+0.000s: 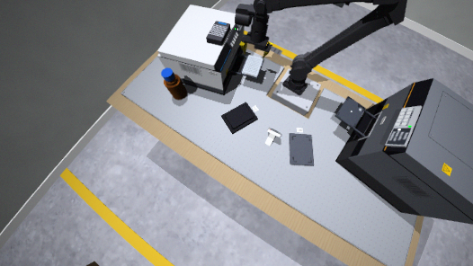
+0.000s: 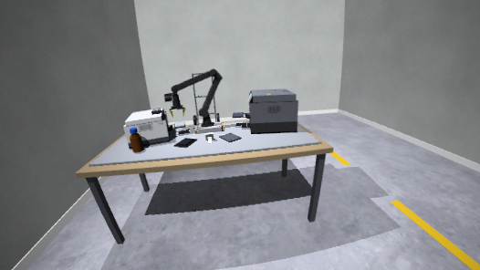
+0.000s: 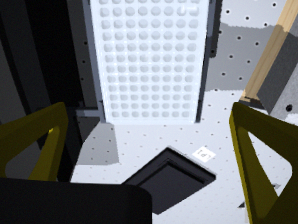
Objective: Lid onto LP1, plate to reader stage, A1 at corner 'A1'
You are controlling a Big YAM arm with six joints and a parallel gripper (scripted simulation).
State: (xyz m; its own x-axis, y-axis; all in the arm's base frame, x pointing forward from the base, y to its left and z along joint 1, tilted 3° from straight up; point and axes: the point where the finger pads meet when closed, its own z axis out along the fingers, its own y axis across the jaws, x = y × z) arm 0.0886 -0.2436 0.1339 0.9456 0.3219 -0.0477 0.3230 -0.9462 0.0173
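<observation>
The white well plate lies 80 mm below my hand. The rest, counted from my hand: black bench pad (260 mm ahead, 160 mm below, 110 mm to the left); brown capped bottle (360 mm ahead, 250 mm to the right, 50 mm below); glossy lid (260 mm ahead, 150 mm below, 110 mm to the left).
</observation>
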